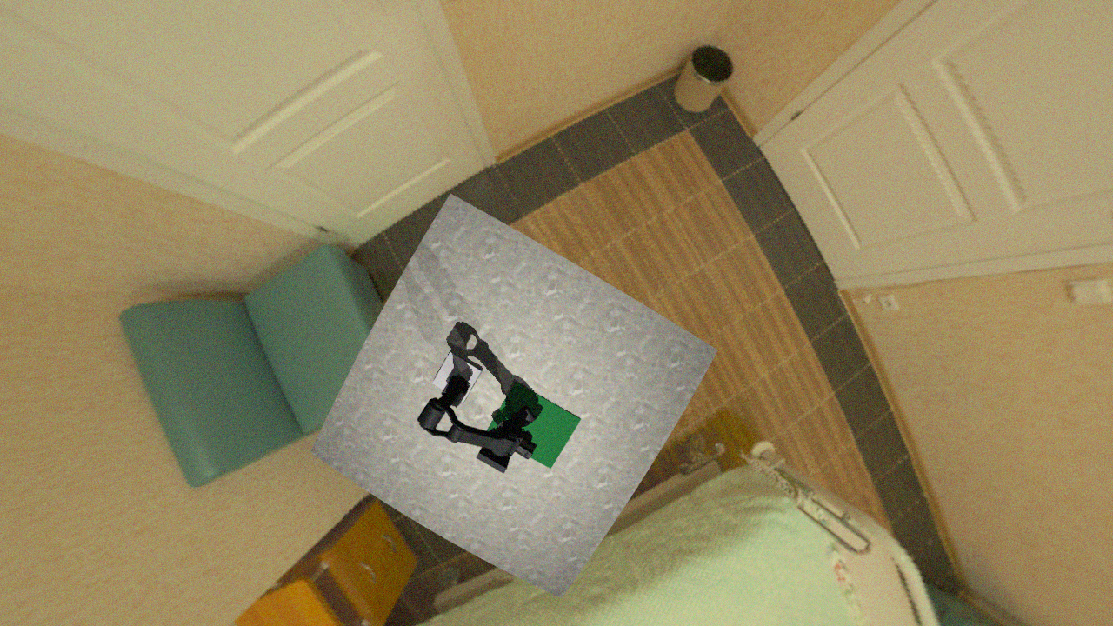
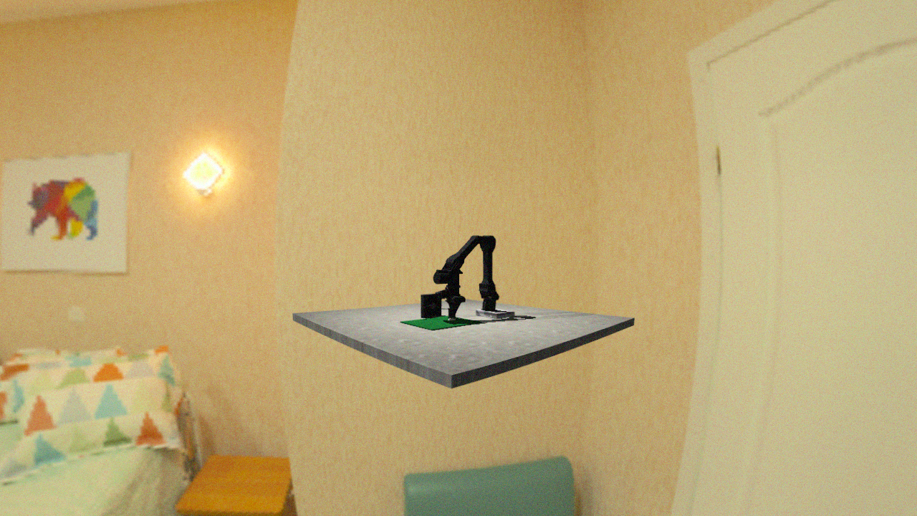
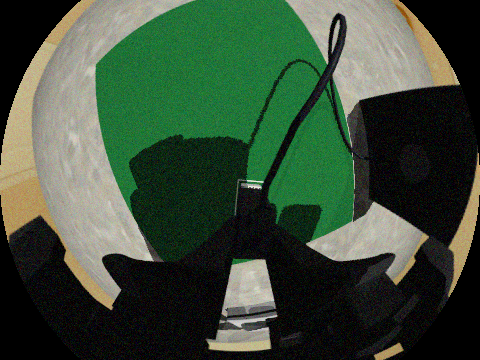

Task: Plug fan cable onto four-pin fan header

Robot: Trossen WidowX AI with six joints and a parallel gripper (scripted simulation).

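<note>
The dark plug is 10 mm ahead of my gripper tip and 10 mm above it. From my gripper tip the other things lie so: black fan 150 mm to the right, 30 mm ahead, 30 mm above; then green board 80 mm ahead, 40 mm below, 20 mm to the left; then fan header 30 mm below, 10 mm ahead.
</note>
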